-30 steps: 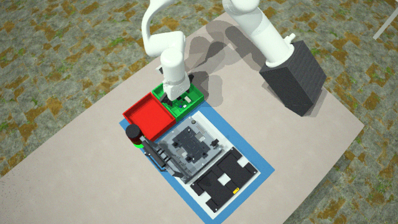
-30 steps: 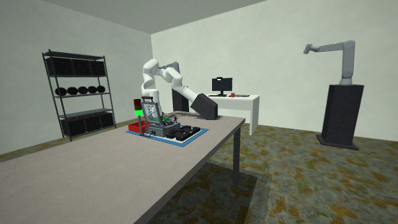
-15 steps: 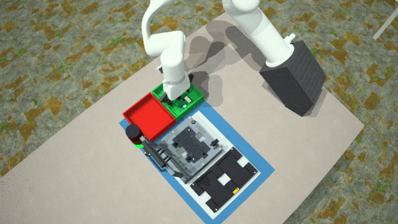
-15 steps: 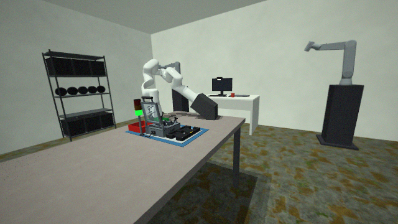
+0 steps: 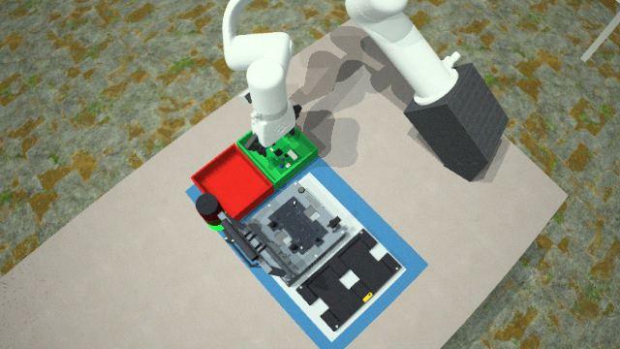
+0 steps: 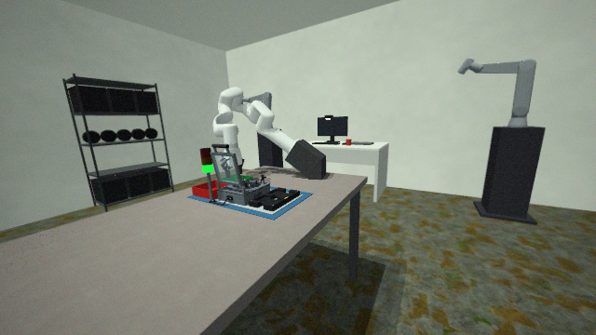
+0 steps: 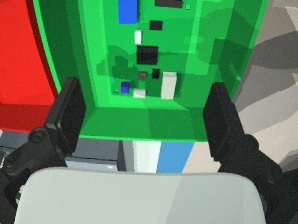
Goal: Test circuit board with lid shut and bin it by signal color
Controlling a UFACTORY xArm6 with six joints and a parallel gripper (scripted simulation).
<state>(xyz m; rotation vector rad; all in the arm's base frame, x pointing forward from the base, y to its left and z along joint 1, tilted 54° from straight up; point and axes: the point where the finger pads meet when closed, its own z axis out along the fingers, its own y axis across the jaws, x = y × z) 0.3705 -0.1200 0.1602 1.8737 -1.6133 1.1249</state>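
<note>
Now: hand 60 mm above the green bin. Also, from my hand: green circuit board (60 mm below); red bin (150 mm ahead, 60 mm below); black latch hook (260 mm to the left, 40 mm ahead, 20 mm above).
</note>
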